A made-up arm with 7 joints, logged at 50 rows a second.
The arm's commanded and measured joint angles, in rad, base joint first. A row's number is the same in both.
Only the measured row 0 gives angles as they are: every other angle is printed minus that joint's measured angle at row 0.
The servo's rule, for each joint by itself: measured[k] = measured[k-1] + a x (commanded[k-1-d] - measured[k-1]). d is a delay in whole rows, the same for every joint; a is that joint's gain. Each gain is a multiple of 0.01, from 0.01 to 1. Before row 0 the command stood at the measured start. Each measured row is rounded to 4 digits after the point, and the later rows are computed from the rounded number. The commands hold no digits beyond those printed.
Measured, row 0:
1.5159 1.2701 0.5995 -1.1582 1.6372 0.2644 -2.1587
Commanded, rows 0 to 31:
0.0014 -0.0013 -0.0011 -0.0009 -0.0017 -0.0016 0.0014
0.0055 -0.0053 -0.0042 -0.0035 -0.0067 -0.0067 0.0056
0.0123 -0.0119 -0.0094 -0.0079 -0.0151 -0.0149 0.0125
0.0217 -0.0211 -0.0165 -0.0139 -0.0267 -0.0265 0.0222
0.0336 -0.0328 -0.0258 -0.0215 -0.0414 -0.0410 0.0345
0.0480 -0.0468 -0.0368 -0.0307 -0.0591 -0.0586 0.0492
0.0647 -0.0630 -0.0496 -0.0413 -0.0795 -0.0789 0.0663
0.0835 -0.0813 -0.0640 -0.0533 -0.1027 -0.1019 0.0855
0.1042 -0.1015 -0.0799 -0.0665 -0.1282 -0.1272 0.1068
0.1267 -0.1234 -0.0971 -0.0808 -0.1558 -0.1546 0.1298
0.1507 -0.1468 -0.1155 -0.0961 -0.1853 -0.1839 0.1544
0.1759 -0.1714 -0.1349 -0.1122 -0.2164 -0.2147 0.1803
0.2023 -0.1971 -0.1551 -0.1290 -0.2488 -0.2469 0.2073
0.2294 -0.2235 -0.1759 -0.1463 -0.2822 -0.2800 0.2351
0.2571 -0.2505 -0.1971 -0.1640 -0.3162 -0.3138 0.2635
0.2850 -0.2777 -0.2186 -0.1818 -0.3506 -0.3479 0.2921
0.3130 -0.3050 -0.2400 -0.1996 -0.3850 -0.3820 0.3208
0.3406 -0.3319 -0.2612 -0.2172 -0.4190 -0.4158 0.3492
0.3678 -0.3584 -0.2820 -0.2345 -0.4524 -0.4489 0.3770
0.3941 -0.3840 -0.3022 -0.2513 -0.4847 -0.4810 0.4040
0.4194 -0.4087 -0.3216 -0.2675 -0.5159 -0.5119 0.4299
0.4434 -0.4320 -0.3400 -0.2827 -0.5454 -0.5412 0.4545
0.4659 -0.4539 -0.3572 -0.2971 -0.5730 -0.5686 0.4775
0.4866 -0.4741 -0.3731 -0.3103 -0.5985 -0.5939 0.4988
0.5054 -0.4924 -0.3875 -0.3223 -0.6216 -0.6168 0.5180
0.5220 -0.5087 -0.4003 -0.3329 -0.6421 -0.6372 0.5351
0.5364 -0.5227 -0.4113 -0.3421 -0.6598 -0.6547 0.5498
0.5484 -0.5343 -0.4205 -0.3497 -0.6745 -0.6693 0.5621
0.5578 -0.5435 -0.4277 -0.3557 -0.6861 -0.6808 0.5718
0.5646 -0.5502 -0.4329 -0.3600 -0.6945 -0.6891 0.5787
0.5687 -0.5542 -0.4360 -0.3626 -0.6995 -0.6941 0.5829
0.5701 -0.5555 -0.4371 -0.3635 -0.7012 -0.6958 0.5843
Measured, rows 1 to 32:
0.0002 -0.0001 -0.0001 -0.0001 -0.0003 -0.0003 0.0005
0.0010 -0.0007 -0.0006 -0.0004 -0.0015 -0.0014 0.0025
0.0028 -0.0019 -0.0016 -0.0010 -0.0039 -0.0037 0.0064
0.0058 -0.0040 -0.0032 -0.0020 -0.0080 -0.0076 0.0126
0.0102 -0.0072 -0.0057 -0.0036 -0.0140 -0.0133 0.0211
0.0162 -0.0116 -0.0091 -0.0058 -0.0221 -0.0210 0.0321
0.0240 -0.0173 -0.0136 -0.0086 -0.0324 -0.0308 0.0454
0.0335 -0.0243 -0.0191 -0.0122 -0.0451 -0.0429 0.0610
0.0448 -0.0328 -0.0258 -0.0165 -0.0601 -0.0572 0.0789
0.0579 -0.0428 -0.0336 -0.0216 -0.0773 -0.0738 0.0988
0.0727 -0.0542 -0.0426 -0.0276 -0.0967 -0.0925 0.1205
0.0892 -0.0671 -0.0528 -0.0344 -0.1182 -0.1133 0.1438
0.1073 -0.0814 -0.0641 -0.0420 -0.1417 -0.1360 0.1686
0.1268 -0.0970 -0.0764 -0.0503 -0.1670 -0.1605 0.1945
0.1476 -0.1139 -0.0897 -0.0594 -0.1939 -0.1866 0.2214
0.1696 -0.1319 -0.1039 -0.0692 -0.2221 -0.2140 0.2490
0.1925 -0.1509 -0.1189 -0.0796 -0.2514 -0.2426 0.2770
0.2162 -0.1708 -0.1346 -0.0906 -0.2816 -0.2720 0.3052
0.2405 -0.1914 -0.1508 -0.1021 -0.3123 -0.3021 0.3332
0.2651 -0.2126 -0.1675 -0.1140 -0.3433 -0.3325 0.3608
0.2898 -0.2342 -0.1845 -0.1263 -0.3744 -0.3630 0.3877
0.3144 -0.2560 -0.2016 -0.1388 -0.4052 -0.3933 0.4138
0.3386 -0.2778 -0.2187 -0.1515 -0.4354 -0.4231 0.4386
0.3623 -0.2994 -0.2357 -0.1642 -0.4648 -0.4521 0.4621
0.3852 -0.3206 -0.2524 -0.1768 -0.4930 -0.4801 0.4839
0.4071 -0.3413 -0.2687 -0.1893 -0.5198 -0.5068 0.5039
0.4278 -0.3613 -0.2844 -0.2015 -0.5450 -0.5319 0.5218
0.4471 -0.3803 -0.2994 -0.2134 -0.5683 -0.5553 0.5375
0.4648 -0.3983 -0.3135 -0.2248 -0.5895 -0.5766 0.5509
0.4808 -0.4150 -0.3266 -0.2356 -0.6084 -0.5957 0.5617
0.4949 -0.4303 -0.3386 -0.2458 -0.6248 -0.6124 0.5700
0.5069 -0.4441 -0.3494 -0.2552 -0.6386 -0.6266 0.5756
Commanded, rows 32 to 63:
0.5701 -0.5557 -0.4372 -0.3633 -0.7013 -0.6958 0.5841
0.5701 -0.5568 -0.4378 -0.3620 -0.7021 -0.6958 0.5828
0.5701 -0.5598 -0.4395 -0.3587 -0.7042 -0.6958 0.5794
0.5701 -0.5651 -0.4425 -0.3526 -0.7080 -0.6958 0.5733
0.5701 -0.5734 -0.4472 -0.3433 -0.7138 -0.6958 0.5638
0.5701 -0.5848 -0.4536 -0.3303 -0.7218 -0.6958 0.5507
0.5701 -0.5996 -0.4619 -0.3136 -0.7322 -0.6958 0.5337
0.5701 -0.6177 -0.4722 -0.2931 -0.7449 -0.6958 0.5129
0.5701 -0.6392 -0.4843 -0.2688 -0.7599 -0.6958 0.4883
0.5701 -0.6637 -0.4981 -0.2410 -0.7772 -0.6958 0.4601
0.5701 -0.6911 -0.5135 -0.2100 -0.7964 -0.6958 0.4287
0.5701 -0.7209 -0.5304 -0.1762 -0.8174 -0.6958 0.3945
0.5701 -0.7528 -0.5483 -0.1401 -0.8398 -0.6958 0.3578
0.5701 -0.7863 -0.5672 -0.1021 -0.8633 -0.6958 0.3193
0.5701 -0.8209 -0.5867 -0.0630 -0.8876 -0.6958 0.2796
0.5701 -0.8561 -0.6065 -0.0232 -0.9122 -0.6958 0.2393
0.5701 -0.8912 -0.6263 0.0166 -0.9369 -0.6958 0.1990
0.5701 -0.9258 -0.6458 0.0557 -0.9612 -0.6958 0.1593
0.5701 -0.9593 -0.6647 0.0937 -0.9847 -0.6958 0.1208
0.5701 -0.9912 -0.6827 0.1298 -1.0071 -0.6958 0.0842
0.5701 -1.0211 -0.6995 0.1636 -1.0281 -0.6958 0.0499
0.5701 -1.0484 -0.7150 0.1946 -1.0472 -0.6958 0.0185
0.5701 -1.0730 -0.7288 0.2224 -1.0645 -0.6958 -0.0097
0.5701 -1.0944 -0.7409 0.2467 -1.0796 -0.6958 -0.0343
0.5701 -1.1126 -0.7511 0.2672 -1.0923 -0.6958 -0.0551
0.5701 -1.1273 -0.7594 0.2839 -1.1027 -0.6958 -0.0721
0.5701 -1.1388 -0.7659 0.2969 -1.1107 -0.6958 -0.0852
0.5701 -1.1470 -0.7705 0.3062 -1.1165 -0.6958 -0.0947
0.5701 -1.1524 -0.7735 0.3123 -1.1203 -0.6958 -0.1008
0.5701 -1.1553 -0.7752 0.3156 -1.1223 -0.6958 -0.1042
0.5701 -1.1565 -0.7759 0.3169 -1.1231 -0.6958 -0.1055
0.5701 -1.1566 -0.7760 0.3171 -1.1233 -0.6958 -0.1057
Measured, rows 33 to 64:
0.5170 -0.4564 -0.3591 -0.2638 -0.6499 -0.6384 0.5789
0.5255 -0.4674 -0.3678 -0.2717 -0.6593 -0.6482 0.5804
0.5326 -0.4776 -0.3757 -0.2787 -0.6674 -0.6563 0.5800
0.5386 -0.4872 -0.3830 -0.2846 -0.6747 -0.6630 0.5774
0.5436 -0.4967 -0.3901 -0.2893 -0.6817 -0.6686 0.5721
0.5478 -0.5064 -0.3971 -0.2926 -0.6889 -0.6732 0.5638
0.5514 -0.5167 -0.4042 -0.2943 -0.6967 -0.6770 0.5521
0.5544 -0.5278 -0.4117 -0.2942 -0.7054 -0.6802 0.5368
0.5569 -0.5401 -0.4197 -0.2922 -0.7152 -0.6829 0.5179
0.5590 -0.5537 -0.4283 -0.2881 -0.7264 -0.6851 0.4954
0.5608 -0.5688 -0.4377 -0.2819 -0.7390 -0.6869 0.4694
0.5623 -0.5855 -0.4479 -0.2734 -0.7531 -0.6884 0.4402
0.5635 -0.6039 -0.4589 -0.2627 -0.7687 -0.6897 0.4081
0.5646 -0.6240 -0.4708 -0.2499 -0.7857 -0.6907 0.3735
0.5655 -0.6457 -0.4835 -0.2349 -0.8040 -0.6916 0.3369
0.5662 -0.6688 -0.4970 -0.2180 -0.8235 -0.6923 0.2988
0.5668 -0.6933 -0.5112 -0.1992 -0.8439 -0.6929 0.2599
0.5673 -0.7189 -0.5260 -0.1788 -0.8650 -0.6934 0.2207
0.5677 -0.7453 -0.5413 -0.1570 -0.8865 -0.6938 0.1817
0.5681 -0.7723 -0.5569 -0.1341 -0.9082 -0.6941 0.1437
0.5684 -0.7997 -0.5726 -0.1103 -0.9298 -0.6944 0.1071
0.5687 -0.8271 -0.5883 -0.0859 -0.9509 -0.6946 0.0725
0.5689 -0.8541 -0.6038 -0.0612 -0.9713 -0.6948 0.0404
0.5691 -0.8805 -0.6189 -0.0366 -0.9908 -0.6950 0.0113
0.5693 -0.9060 -0.6334 -0.0123 -1.0091 -0.6951 -0.0146
0.5694 -0.9303 -0.6473 0.0114 -1.0259 -0.6952 -0.0370
0.5695 -0.9532 -0.6603 0.0342 -1.0412 -0.6953 -0.0558
0.5696 -0.9745 -0.6724 0.0560 -1.0548 -0.6954 -0.0710
0.5697 -0.9941 -0.6835 0.0765 -1.0666 -0.6955 -0.0826
0.5698 -1.0118 -0.6936 0.0956 -1.0766 -0.6956 -0.0910
0.5698 -1.0277 -0.7027 0.1133 -1.0850 -0.6956 -0.0967
0.5698 -1.0419 -0.7108 0.1296 -1.0919 -0.6956 -0.1002

